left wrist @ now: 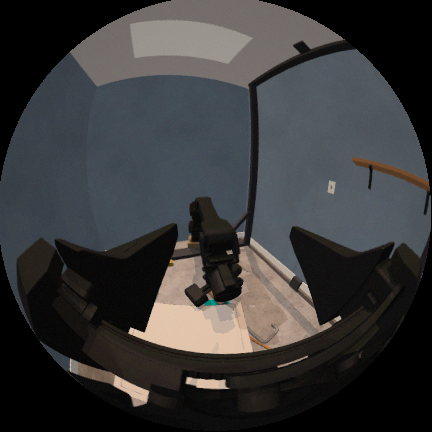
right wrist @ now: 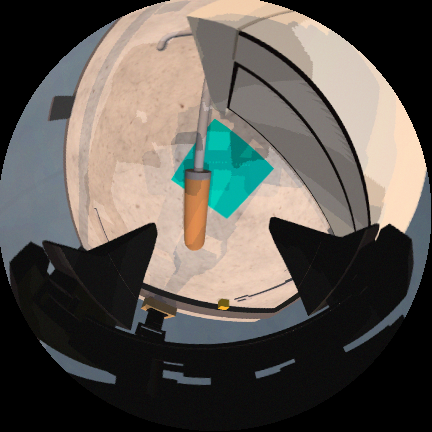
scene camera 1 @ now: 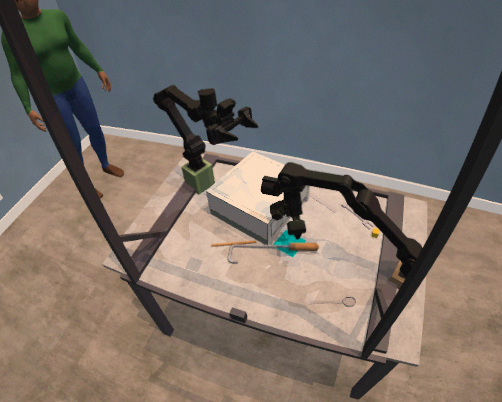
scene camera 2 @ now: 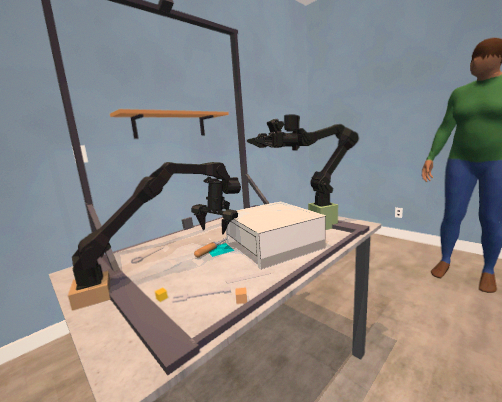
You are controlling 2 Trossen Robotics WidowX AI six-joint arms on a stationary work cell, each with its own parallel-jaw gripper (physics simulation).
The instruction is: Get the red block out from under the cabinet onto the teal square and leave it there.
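The red block does not show in any view. The white cabinet stands on the table; the space under it is hidden. The teal square lies by its front corner. A hook tool with an orange handle lies partly across the square, its bent metal end toward the left in scene camera 1. My right gripper is open and empty, pointing down above the handle and square. My left gripper is open, high above the cabinet.
A thin orange stick lies between hook tool and cabinet. A yellow cube, a forked tool and an orange cube lie on the cabinet's far side in scene camera 1. A ring-ended tool lies nearer.
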